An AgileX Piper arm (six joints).
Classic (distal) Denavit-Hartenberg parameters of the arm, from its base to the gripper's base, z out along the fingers. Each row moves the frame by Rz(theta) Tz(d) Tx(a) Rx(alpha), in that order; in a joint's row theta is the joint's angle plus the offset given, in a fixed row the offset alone. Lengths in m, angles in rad.
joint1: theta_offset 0; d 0.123; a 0; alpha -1.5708
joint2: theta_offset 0.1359; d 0; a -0.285; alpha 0
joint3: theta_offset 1.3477; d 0; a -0.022; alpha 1.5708
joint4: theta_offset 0; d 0.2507; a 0; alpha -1.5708
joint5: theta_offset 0; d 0; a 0; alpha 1.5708
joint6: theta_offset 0; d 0.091; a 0; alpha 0
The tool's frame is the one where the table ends.
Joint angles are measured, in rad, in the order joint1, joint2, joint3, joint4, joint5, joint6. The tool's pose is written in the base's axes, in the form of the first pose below.
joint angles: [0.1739, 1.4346, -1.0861, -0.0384, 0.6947, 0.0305]
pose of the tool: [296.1 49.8 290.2], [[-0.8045 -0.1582 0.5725], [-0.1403 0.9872 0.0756], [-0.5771 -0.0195 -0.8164]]
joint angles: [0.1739, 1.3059, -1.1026, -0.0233, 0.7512, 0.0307]
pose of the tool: [269.9 45.9 329.1], [[-0.7532 -0.1526 0.6399], [-0.1184 0.9883 0.0963], [-0.6471 -0.0033 -0.7624]]
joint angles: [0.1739, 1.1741, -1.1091, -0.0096, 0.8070, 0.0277]
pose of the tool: [237.5 41.1 361.6], [[-0.6994 -0.1535 0.6981], [-0.1015 0.9881 0.1156], [-0.7075 0.0100 -0.7067]]
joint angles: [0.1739, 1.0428, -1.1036, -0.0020, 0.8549, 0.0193]
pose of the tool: [201.9 35.3 386.0], [[-0.6427 -0.1604 0.7492], [-0.0946 0.9870 0.1301], [-0.7603 0.0127 -0.6495]]
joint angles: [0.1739, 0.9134, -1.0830, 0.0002, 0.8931, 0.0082]
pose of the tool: [165.6 29.1 401.0], [[-0.5867 -0.1683 0.7921], [-0.0946 0.9857 0.1393], [-0.8043 0.0068 -0.5942]]
